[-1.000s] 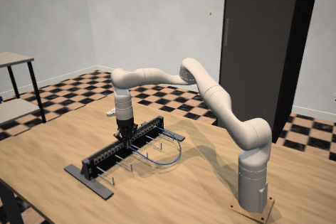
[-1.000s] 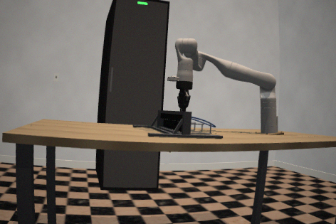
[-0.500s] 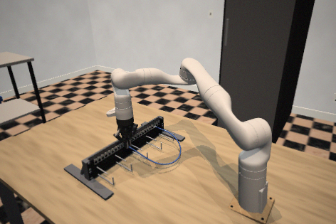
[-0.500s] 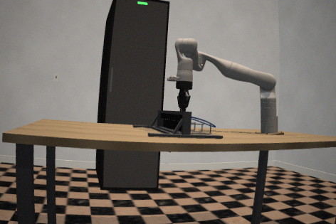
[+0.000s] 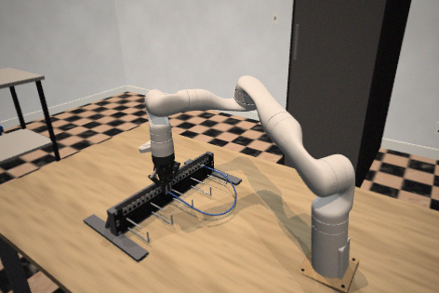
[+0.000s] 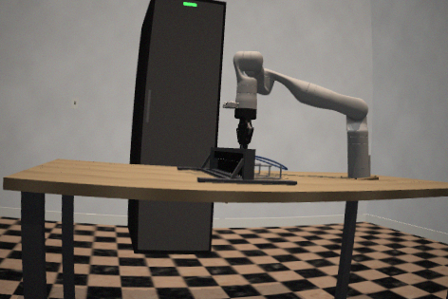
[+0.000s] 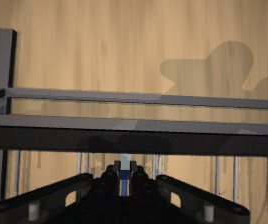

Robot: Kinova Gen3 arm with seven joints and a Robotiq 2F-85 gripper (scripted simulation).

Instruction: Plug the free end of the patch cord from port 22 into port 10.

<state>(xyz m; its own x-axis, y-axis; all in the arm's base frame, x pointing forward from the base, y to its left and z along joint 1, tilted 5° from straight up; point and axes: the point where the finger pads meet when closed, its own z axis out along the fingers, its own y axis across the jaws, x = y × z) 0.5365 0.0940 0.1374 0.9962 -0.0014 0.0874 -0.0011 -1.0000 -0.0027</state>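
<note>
Now: hand 1 cm short of the plug and 1 cm above it.
</note>
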